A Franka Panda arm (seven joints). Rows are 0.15 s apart.
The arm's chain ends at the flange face. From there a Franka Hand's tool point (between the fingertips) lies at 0.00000 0.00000 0.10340 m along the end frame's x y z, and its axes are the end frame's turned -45 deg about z.
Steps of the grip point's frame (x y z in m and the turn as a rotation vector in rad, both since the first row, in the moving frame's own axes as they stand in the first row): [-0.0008 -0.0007 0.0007 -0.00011 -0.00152 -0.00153]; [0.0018 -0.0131 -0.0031 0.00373 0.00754 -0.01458]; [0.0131 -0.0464 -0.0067 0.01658 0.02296 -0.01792]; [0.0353 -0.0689 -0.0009 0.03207 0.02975 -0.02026]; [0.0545 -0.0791 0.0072 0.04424 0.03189 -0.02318]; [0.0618 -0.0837 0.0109 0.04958 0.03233 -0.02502]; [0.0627 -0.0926 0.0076 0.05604 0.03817 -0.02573]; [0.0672 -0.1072 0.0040 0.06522 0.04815 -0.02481]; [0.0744 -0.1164 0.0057 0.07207 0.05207 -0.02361]
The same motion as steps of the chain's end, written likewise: [-0.0010 0.0000 0.0007 -0.00115 -0.00100 -0.00153]; [-0.0083 -0.0097 -0.0031 0.00797 0.00269 -0.01458]; [-0.0240 -0.0392 -0.0067 0.02796 0.00451 -0.01792]; [-0.0235 -0.0692 -0.0008 0.04371 -0.00164 -0.02026]; [-0.0164 -0.0889 0.0074 0.05383 -0.00873 -0.02318]; [-0.0142 -0.0969 0.0111 0.05792 -0.01220 -0.02502]; [-0.0197 -0.1029 0.0078 0.06662 -0.01264 -0.02573]; [-0.0269 -0.1151 0.0043 0.08016 -0.01207 -0.02481]; [-0.0281 -0.1259 0.0061 0.08778 -0.01414 -0.02361]
